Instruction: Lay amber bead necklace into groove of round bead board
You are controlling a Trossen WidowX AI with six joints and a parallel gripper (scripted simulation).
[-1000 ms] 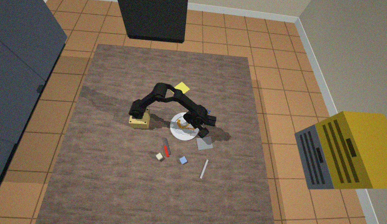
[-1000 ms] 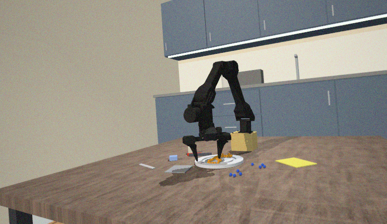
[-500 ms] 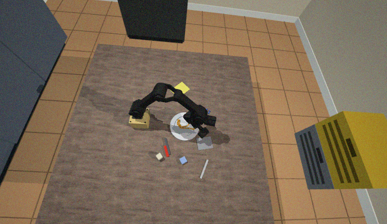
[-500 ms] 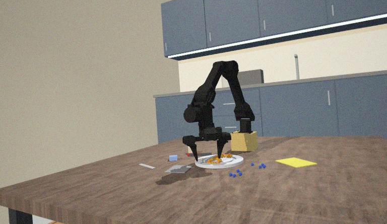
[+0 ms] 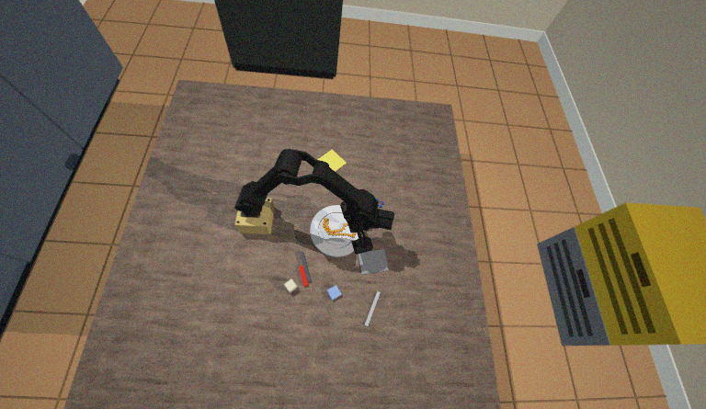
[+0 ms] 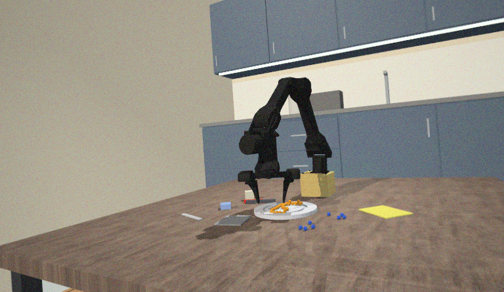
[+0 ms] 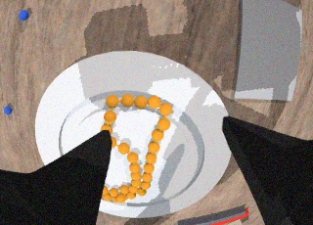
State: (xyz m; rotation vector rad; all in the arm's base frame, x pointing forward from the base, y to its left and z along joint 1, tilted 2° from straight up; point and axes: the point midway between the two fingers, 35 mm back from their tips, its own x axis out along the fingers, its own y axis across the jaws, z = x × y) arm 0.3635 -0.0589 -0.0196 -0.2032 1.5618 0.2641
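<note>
The grey square tile is 90 mm to the right of my gripper tip, 80 mm ahead of it and 40 mm below it. Round my gripper tip: red stick (170 mm behind, 130 mm to the right, 30 mm below); then white stick (250 mm to the right, 70 mm ahead, 40 mm below); then light blue cube (200 mm to the right, 60 mm behind, 30 mm below).
</note>
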